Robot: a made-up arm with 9 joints.
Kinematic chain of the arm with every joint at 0, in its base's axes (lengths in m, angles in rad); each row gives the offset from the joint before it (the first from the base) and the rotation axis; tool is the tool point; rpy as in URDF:
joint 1: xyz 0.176 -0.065 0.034 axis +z
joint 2: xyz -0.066 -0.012 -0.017 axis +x
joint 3: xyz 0.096 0.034 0 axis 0.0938 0.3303 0.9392
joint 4: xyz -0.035 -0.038 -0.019 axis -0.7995 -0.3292 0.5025
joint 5: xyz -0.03 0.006 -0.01 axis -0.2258 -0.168 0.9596
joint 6: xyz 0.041 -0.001 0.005 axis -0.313 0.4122 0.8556
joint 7: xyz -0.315 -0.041 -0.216 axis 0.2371 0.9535 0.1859
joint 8: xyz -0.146 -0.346 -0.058 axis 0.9 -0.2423 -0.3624
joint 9: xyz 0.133 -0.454 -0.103 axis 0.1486 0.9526 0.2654
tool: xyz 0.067 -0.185 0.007 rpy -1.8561 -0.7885 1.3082
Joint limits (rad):
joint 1: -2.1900..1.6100
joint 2: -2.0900..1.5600
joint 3: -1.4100..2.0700
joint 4: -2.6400..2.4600
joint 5: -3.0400..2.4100
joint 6: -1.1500..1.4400
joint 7: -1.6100..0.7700
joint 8: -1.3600..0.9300
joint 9: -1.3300..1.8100
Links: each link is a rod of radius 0.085 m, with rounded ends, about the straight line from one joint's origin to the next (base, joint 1, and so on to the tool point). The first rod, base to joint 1, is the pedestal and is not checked.
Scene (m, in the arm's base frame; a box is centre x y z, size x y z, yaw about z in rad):
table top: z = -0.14
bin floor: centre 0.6 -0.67 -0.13 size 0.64 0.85 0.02 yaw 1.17
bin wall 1: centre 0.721 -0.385 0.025 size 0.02 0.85 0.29 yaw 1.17
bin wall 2: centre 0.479 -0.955 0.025 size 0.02 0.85 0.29 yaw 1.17
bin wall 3: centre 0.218 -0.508 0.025 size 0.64 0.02 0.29 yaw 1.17
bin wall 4: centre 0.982 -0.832 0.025 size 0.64 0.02 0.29 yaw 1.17
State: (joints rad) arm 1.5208 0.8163 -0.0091 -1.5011 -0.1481 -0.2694 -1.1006 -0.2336 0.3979
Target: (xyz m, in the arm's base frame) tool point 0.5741 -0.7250 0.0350
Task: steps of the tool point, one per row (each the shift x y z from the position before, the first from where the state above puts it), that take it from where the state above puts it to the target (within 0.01 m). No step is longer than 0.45 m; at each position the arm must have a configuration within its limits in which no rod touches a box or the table.
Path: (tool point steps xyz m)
1: 0.2477 0.0560 0.1355
2: 0.2180 0.1418 0.0896
3: 0.1592 0.2001 0.0350
4: 0.0000 0.0000 -0.4325

